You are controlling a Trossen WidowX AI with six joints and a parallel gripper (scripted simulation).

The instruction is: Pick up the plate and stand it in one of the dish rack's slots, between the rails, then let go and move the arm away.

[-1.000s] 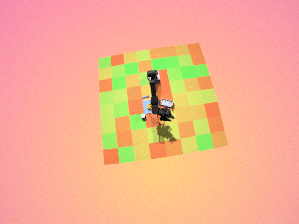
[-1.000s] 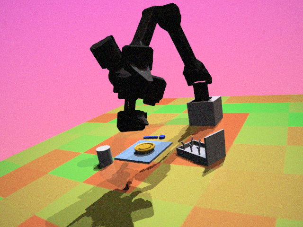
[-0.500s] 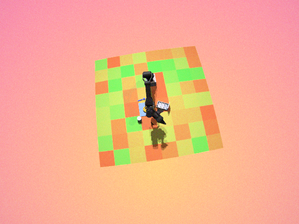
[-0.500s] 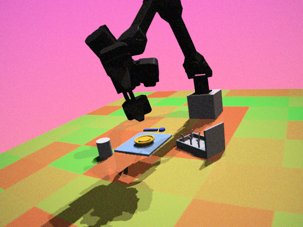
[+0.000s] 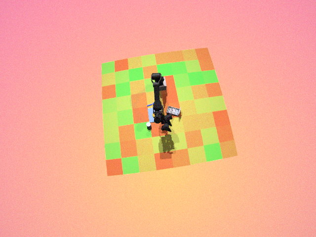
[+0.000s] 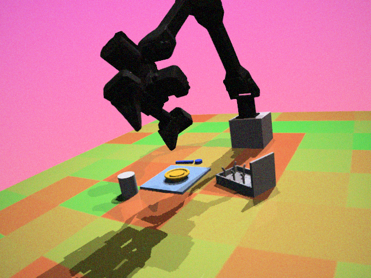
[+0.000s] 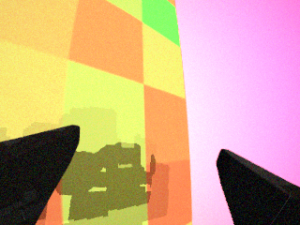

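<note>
My gripper tip is now 21 cm past the yellow plate, 16 cm above it and 11 cm to the left of it. Round my gripper tip: grey dish rack 21 cm behind, 15 cm below, 7 cm to the left; then light blue mat 22 cm behind, 18 cm below, 12 cm to the right; then white cylinder 20 cm to the right, 15 cm below, 12 cm behind.
</note>
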